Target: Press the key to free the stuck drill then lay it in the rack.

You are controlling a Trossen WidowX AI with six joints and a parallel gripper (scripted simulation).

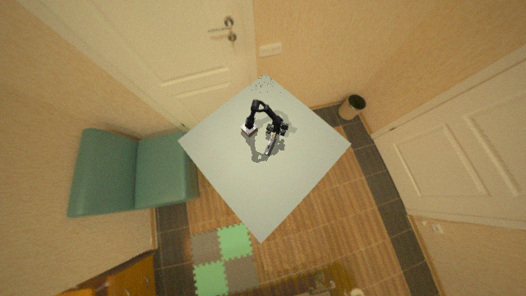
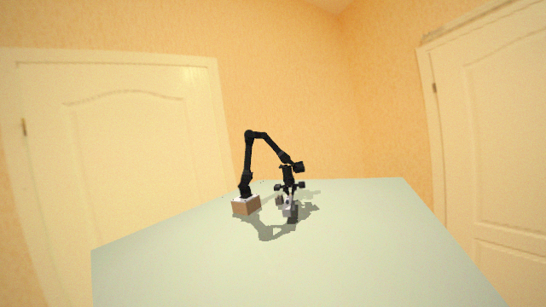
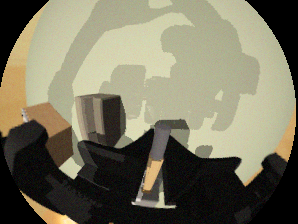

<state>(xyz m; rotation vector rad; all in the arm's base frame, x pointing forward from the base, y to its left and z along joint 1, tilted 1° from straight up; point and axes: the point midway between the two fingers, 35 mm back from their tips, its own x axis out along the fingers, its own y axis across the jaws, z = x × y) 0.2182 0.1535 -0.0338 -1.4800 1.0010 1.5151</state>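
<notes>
Right now my gripper tip is 1 cm short of the drill, 4 cm to the left of it and 4 cm below it. The rest, counted from my gripper tip: small grey-brown block: 7 cm behind, 3 cm to the right, 1 cm above.
</notes>
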